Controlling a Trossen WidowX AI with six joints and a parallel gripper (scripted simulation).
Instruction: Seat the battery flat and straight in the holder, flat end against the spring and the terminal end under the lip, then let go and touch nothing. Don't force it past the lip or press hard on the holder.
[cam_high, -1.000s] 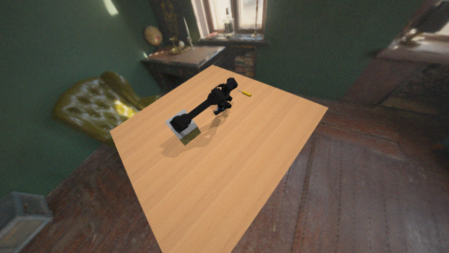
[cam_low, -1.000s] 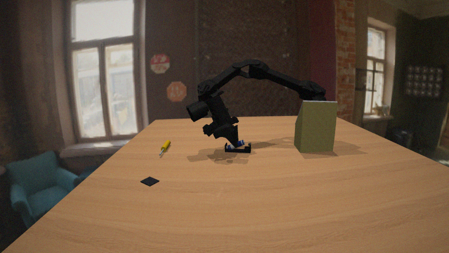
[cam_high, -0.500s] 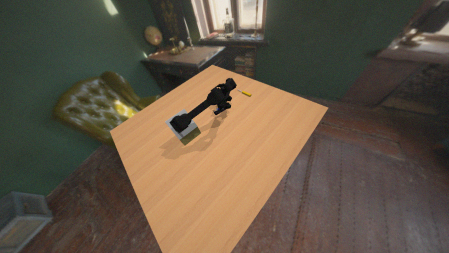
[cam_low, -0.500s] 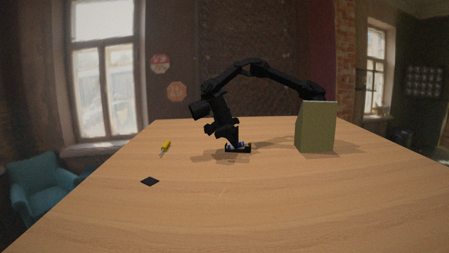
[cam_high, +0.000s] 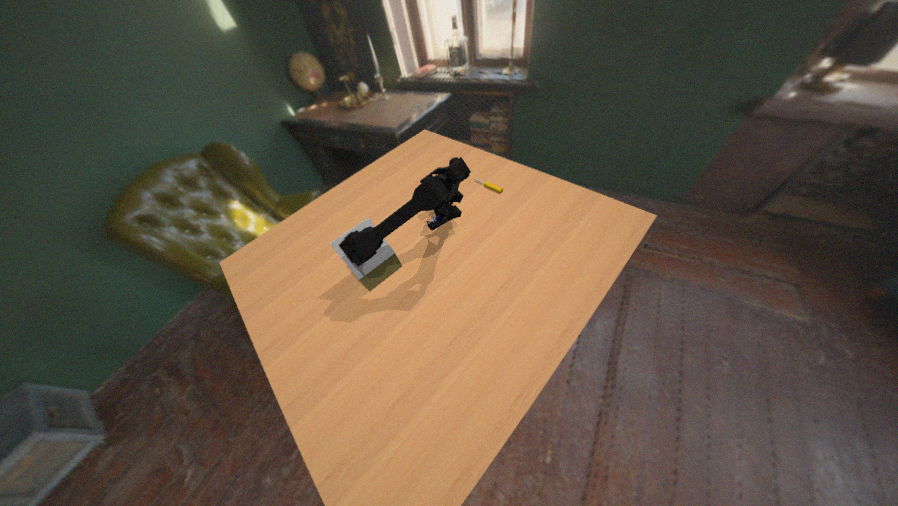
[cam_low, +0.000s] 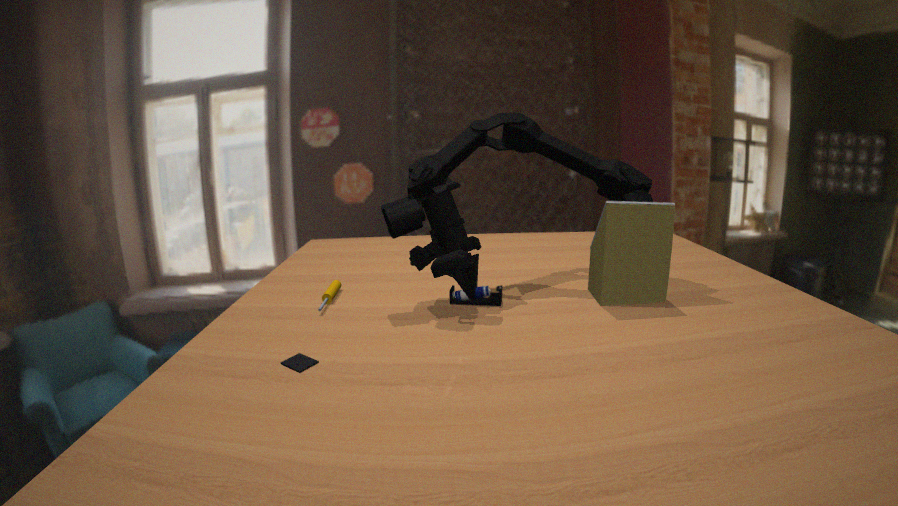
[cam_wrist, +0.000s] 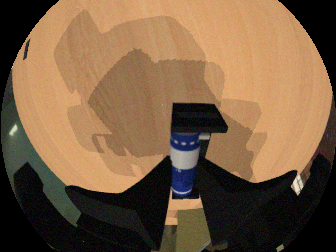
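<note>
My gripper tip is 1 cm below the battery. Also, from my gripper tip: yellow-handled screwdriver (29 cm ahead, 1 cm to the left).
</note>
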